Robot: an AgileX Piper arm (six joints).
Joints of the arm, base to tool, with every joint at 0 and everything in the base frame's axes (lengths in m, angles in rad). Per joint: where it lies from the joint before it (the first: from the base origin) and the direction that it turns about. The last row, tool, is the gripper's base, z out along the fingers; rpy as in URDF.
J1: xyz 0 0 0.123 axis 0 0 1
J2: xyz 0 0 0 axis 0 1 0
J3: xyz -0.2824 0 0.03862 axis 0 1 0
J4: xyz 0.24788 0 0.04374 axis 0.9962 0 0.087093
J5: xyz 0 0 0 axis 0 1 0
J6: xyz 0.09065 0 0.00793 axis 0.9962 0 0.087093
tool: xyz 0 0 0 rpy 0 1.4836 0
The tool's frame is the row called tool.
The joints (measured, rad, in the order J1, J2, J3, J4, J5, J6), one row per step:
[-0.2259, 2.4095, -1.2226, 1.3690, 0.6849, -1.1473]
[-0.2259, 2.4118, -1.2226, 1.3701, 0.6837, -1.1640]
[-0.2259, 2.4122, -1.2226, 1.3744, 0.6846, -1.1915]
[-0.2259, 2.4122, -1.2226, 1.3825, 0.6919, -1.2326]
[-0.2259, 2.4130, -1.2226, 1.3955, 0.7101, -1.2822]
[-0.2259, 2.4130, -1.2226, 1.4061, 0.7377, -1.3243]
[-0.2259, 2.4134, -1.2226, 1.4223, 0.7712, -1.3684]
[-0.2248, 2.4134, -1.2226, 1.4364, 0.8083, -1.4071]
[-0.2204, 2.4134, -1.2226, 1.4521, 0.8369, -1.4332]
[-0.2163, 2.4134, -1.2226, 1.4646, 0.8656, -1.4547]
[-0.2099, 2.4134, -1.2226, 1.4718, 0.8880, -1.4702]
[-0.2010, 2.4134, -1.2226, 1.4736, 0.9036, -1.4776]
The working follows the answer.
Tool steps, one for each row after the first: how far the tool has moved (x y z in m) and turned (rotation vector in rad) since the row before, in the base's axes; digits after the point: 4 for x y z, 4 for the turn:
[-0.0002, 0.0000, -0.0009, -0.0063, -0.0071, 0.0110]
[0.0002, 0.0001, 0.0000, -0.0074, -0.0152, 0.0171]
[0.0003, 0.0005, 0.0005, -0.0053, -0.0237, 0.0266]
[0.0002, 0.0014, 0.0009, 0.0035, -0.0289, 0.0329]
[0.0000, 0.0020, 0.0016, 0.0135, -0.0265, 0.0331]
[0.0001, 0.0024, 0.0020, 0.0205, -0.0295, 0.0313]
[0.0000, 0.0030, 0.0024, 0.0246, -0.0282, 0.0311]
[0.0004, 0.0036, 0.0021, 0.0225, -0.0209, 0.0201]
[0.0002, 0.0034, 0.0020, 0.0229, -0.0182, 0.0193]
[0.0000, 0.0039, 0.0016, 0.0173, -0.0135, 0.0194]
[-0.0002, 0.0045, 0.0010, 0.0120, -0.0068, 0.0187]

Tool pose at each row, in the base's axes (x y z in m, rotation vector in rad; rounded; the steps above come from the unrounded poses):
[0.3937, -0.0326, 0.0015, 0.3779, 2.6513, 0.9155]
[0.3935, -0.0326, 0.0006, 0.3583, 2.6517, 0.9100]
[0.3936, -0.0326, 0.0006, 0.3261, 2.6476, 0.9043]
[0.3939, -0.0320, 0.0012, 0.2779, 2.6382, 0.9036]
[0.3941, -0.0306, 0.0020, 0.2213, 2.6221, 0.9160]
[0.3941, -0.0286, 0.0037, 0.1685, 2.6033, 0.9413]
[0.3942, -0.0262, 0.0057, 0.1186, 2.5770, 0.9741]
[0.3942, -0.0233, 0.0081, 0.0711, 2.5490, 1.0118]
[0.3946, -0.0197, 0.0101, 0.0410, 2.5246, 1.0435]
[0.3948, -0.0162, 0.0122, 0.0137, 2.5015, 1.0756]
[0.3948, -0.0123, 0.0137, -0.0129, 2.4852, 1.1014]
[0.3946, -0.0078, 0.0147, -0.0363, 2.4771, 1.1220]

